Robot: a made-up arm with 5 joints. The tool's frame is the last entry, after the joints. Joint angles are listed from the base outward. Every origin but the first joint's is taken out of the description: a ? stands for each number. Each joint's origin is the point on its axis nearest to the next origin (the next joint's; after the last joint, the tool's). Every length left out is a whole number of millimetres.
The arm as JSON. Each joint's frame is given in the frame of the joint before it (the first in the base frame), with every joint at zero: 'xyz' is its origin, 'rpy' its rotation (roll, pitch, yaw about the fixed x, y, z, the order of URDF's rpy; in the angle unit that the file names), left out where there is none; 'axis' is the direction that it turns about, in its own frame. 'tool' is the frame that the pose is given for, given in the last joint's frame.
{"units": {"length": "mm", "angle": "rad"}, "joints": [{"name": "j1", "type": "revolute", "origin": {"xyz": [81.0, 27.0, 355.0]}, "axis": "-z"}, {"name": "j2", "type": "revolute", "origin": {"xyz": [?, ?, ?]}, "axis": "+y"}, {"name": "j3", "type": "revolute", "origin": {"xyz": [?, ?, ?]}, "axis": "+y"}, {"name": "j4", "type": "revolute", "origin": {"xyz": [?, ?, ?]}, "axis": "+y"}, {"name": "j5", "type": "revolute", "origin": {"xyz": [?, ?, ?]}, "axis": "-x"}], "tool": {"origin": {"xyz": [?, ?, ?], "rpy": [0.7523, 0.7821, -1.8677]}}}
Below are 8 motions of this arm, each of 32 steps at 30 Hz.
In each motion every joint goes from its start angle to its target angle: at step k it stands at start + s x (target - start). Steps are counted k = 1, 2, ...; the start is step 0. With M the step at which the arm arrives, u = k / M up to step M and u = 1 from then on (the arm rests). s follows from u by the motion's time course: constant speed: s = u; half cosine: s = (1 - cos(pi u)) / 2; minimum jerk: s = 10 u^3 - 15 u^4 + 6 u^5.
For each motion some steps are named. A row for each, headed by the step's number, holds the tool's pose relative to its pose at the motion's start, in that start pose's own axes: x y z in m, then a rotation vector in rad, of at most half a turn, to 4 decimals.
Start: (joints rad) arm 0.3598 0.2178 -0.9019 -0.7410 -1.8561
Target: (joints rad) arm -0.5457 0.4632 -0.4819 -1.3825 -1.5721
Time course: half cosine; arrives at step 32
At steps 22, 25, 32:
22: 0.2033 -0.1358 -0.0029 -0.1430 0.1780 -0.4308
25: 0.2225 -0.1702 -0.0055 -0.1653 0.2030 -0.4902
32: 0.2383 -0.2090 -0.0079 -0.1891 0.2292 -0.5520

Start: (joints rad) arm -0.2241 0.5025 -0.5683 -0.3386 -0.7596
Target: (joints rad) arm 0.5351 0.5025 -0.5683 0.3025 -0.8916
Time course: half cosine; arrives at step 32
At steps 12, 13, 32:
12: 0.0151 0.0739 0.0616 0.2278 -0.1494 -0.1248
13: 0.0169 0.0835 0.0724 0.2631 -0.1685 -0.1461
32: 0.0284 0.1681 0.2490 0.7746 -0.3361 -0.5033

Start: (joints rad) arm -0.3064 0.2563 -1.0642 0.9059 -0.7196
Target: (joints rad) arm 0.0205 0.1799 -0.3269 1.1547 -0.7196
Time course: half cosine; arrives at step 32
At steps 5, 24, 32:
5: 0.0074 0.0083 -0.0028 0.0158 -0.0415 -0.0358
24: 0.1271 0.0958 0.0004 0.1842 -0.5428 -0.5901
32: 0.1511 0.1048 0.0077 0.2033 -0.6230 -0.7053

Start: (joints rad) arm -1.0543 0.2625 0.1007 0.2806 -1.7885
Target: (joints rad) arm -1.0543 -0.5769 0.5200 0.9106 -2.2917
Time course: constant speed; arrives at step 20
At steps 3, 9, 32:
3: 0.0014 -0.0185 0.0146 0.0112 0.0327 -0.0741
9: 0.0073 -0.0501 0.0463 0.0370 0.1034 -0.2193
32: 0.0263 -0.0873 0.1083 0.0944 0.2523 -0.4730

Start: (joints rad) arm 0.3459 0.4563 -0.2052 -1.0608 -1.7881
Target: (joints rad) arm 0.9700 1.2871 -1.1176 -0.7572 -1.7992
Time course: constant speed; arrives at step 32
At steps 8, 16, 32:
8: -0.0407 0.0494 0.0360 0.1249 0.0067 0.1057
16: -0.0877 0.0865 0.0822 0.2509 0.0218 0.2094
32: -0.1889 0.1140 0.1951 0.5031 0.0783 0.4113

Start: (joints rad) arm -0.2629 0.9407 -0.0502 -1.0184 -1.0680
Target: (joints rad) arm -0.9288 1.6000 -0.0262 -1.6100 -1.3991
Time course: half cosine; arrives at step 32
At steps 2, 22, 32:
2: 0.0026 -0.0020 -0.0005 -0.0065 -0.0007 -0.0038
22: 0.1767 -0.1662 0.0485 -0.4939 -0.1152 -0.3247
32: 0.2097 -0.2034 0.0925 -0.6216 -0.1702 -0.4217

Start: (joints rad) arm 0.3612 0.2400 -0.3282 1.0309 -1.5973
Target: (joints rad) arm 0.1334 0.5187 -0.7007 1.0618 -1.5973
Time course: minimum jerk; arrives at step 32
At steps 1, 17, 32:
1: 0.0000 0.0000 0.0000 0.0000 0.0000 0.0000
17: 0.0247 -0.0250 -0.0264 -0.0547 -0.0928 0.0762
32: 0.0497 -0.0427 -0.0450 -0.0999 -0.1670 0.1340

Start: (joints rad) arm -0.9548 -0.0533 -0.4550 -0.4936 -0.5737
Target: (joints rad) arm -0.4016 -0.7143 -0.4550 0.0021 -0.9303
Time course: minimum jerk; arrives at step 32
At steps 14, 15, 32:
14: -0.0736 0.0395 0.0481 0.1226 0.0286 0.0451
15: -0.0849 0.0419 0.0555 0.1395 0.0334 0.0535
32: -0.1861 0.0187 0.1178 0.2812 0.0830 0.1538

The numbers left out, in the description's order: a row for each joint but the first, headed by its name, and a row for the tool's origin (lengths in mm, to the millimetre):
j2: 33.0 33.0 0.0
j3: 17.0 0.0 130.0
j4: 226.0 0.0 26.0
j5: 73.0 0.0 -11.0
tool: 0.0 -17.0 -22.0

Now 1 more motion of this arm.
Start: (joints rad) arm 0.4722 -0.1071 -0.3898 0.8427 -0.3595
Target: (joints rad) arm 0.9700 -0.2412 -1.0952 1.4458 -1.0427
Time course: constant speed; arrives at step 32
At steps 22, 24, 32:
22: 0.0003 -0.0216 0.1420 0.2351 0.4359 -0.4475
24: 0.0018 -0.0280 0.1524 0.2564 0.4800 -0.4804
32: 0.0092 -0.0593 0.1868 0.3403 0.6627 -0.5972

